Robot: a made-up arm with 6 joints.
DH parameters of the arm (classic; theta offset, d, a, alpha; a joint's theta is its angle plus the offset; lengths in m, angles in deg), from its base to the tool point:
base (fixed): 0 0.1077 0 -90
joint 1: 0 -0.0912 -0.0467 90
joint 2: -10.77 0 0.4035 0
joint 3: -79.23 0.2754 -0.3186 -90
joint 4: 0 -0.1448 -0.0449 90
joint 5: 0 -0.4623 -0.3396 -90
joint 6: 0 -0.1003 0.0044 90
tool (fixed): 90 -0.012 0 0
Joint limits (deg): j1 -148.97..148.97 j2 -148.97..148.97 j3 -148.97..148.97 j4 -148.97..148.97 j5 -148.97..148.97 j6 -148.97..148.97
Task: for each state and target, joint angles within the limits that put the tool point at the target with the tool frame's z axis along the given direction. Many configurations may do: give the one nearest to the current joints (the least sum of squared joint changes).
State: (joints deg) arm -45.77 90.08 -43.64 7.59 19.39 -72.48
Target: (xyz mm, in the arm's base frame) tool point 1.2 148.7 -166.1 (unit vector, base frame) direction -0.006 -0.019 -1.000
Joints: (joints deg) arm -56.60 51.36 -35.78 -43.10 57.19 -104.89
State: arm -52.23 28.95 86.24 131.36 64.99 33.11
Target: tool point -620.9 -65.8 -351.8 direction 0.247 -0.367 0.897
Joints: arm -82.36 21.68 43.16 92.49 35.92 5.84
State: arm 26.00 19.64 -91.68 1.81 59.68 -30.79
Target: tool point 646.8 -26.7 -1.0 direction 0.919 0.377 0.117
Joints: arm -3.55 -29.29 -96.81 -36.67 65.60 -68.81
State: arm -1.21 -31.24 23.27 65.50 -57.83 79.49
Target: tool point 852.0 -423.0 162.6 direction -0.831 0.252 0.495
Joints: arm 14.42 -78.77 4.69 64.03 -76.91 30.69
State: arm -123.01 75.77 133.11 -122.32 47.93 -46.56
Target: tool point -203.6 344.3 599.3 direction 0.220 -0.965 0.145
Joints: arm -120.61 70.44 102.82 -86.01 20.95 -20.63
